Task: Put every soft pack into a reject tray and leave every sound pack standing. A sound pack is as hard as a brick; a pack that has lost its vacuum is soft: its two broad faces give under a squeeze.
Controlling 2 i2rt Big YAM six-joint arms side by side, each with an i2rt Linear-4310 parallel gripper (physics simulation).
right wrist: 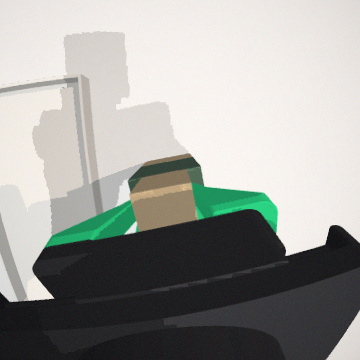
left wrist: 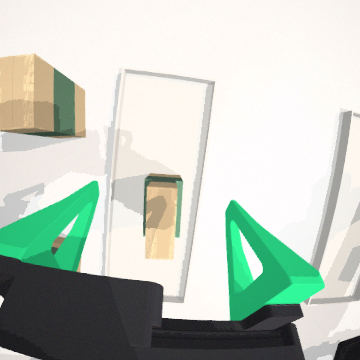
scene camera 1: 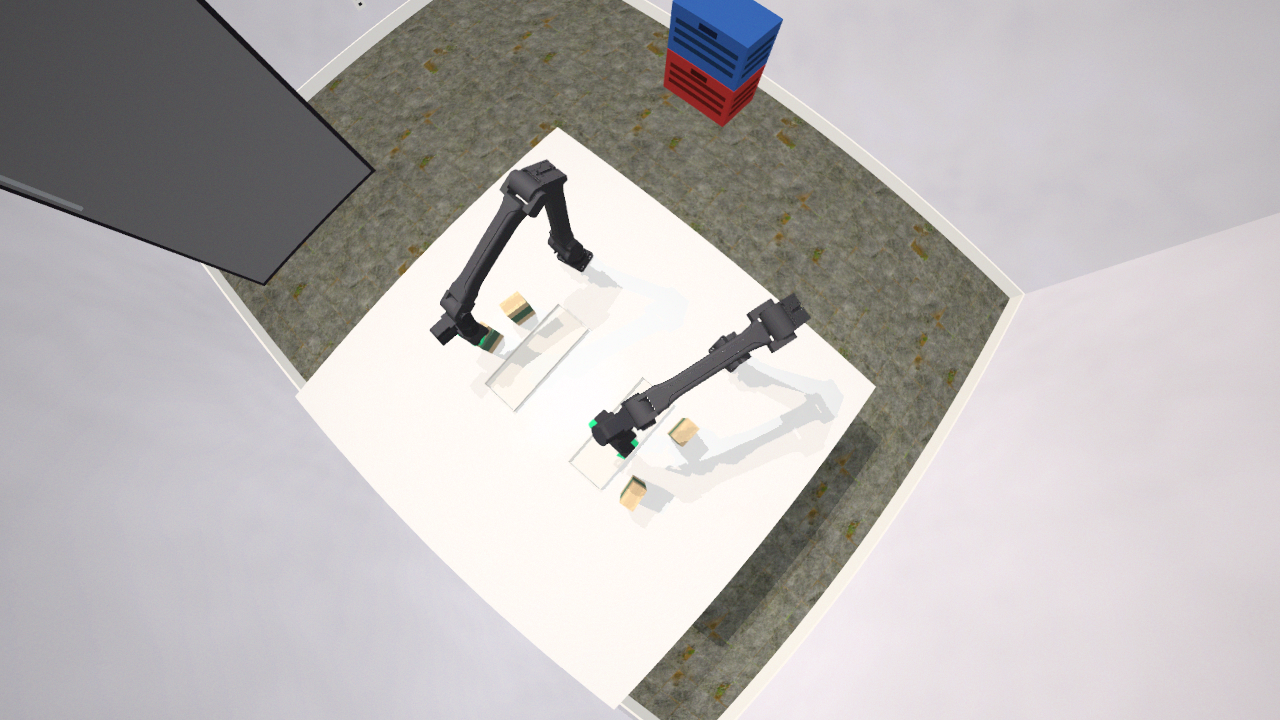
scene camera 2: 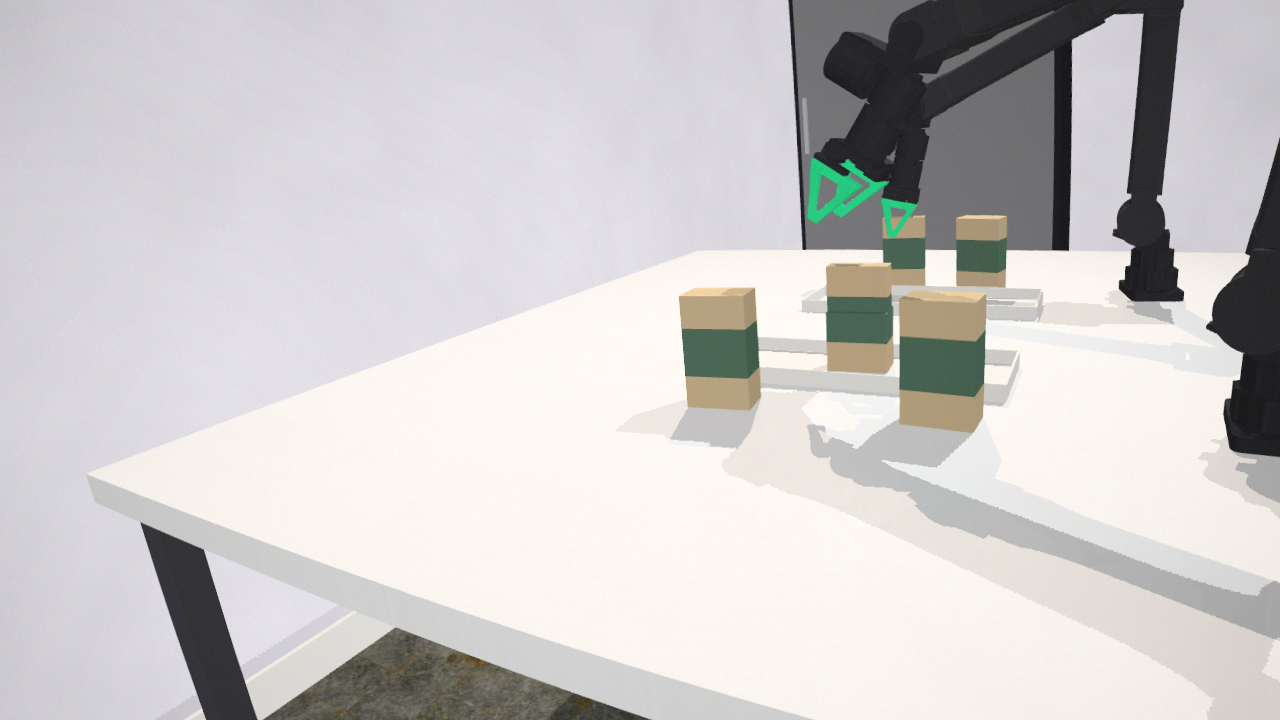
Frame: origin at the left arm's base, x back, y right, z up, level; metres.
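Seen in the pictures: left gripper, fingertip midpoint: (left wrist: pixel 164 196) (scene camera 2: pixel 824 217); right gripper, fingertip midpoint: (right wrist: pixel 168 196) (scene camera 1: pixel 478 341) (scene camera 2: pixel 891 236); left arm's base, origin of the base link: (scene camera 2: pixel 1273 434); right arm's base, origin of the base link: (left wrist: pixel 352 347) (scene camera 1: pixel 575 256) (scene camera 2: pixel 1149 294).
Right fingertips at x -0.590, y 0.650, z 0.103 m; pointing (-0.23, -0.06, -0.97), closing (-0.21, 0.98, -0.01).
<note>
Pixels of each thing's top centre, then the offset from my right fingertips to it. Level surfaces: height alone.
- upright tan-and-green pack, middle of its top: (right wrist: pixel 175 257) (scene camera 2: pixel 903 216) (scene camera 1: pixel 477 333) dx +0.023, dy +0.005, dz +0.038 m
- far tray, middle of its top: (right wrist: pixel 45 251) (scene camera 2: pixel 921 293) (scene camera 1: pixel 535 355) dx +0.099, dy -0.157, dz -0.081 m
- white table, its level: dz -0.103 m
My right gripper (scene camera 1: pixel 486 341) (scene camera 2: pixel 896 223) (right wrist: pixel 168 196) is shut on an upright tan-and-green pack (scene camera 2: pixel 904 253) (right wrist: pixel 167 215) beside the far tray (scene camera 1: pixel 501 397) (scene camera 2: pixel 966 310) (right wrist: pixel 89 125); the pack looks narrowed between the fingers. Another pack (scene camera 1: pixel 516 307) (scene camera 2: pixel 981 250) stands near it. My left gripper (scene camera 1: pixel 613 434) (scene camera 2: pixel 827 217) (left wrist: pixel 164 196) is open and empty above the near tray (scene camera 1: pixel 586 476) (scene camera 2: pixel 796 378) (left wrist: pixel 206 125). A pack (scene camera 2: pixel 859 326) (left wrist: pixel 161 220) stands upright in that tray. Two more packs, one (scene camera 1: pixel 632 492) (scene camera 2: pixel 718 349) and another (scene camera 1: pixel 682 431) (scene camera 2: pixel 941 358), stand outside it.
Both trays lie on the white table (scene camera 1: pixel 429 465) (scene camera 2: pixel 537 501). The far tray's wall (left wrist: pixel 330 200) shows at the right of the left wrist view. Stacked blue (scene camera 1: pixel 723 40) and red (scene camera 1: pixel 707 89) crates stand on the floor beyond the table.
</note>
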